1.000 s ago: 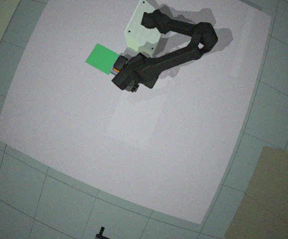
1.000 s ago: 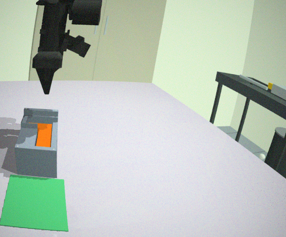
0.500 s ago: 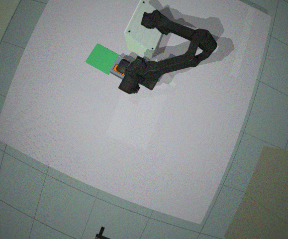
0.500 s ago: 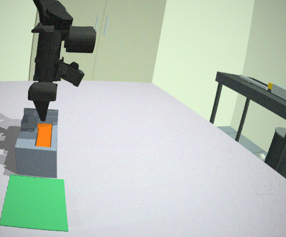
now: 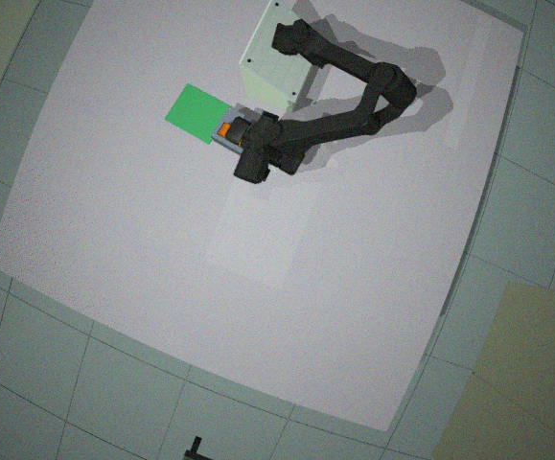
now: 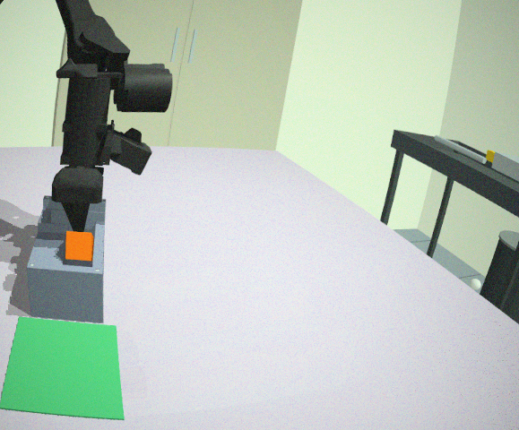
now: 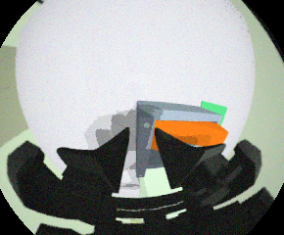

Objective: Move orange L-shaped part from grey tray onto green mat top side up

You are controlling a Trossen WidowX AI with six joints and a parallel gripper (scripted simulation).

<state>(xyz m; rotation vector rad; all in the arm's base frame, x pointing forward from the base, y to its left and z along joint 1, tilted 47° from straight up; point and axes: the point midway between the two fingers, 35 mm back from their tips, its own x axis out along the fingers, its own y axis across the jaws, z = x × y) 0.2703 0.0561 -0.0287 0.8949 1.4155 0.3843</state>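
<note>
Right now my gripper tip is 2 cm past the orange L-shaped part and 5 cm to the left of it. Also, from my gripper tip: green mat 7 cm behind, 21 cm to the right, 6 cm below.
</note>
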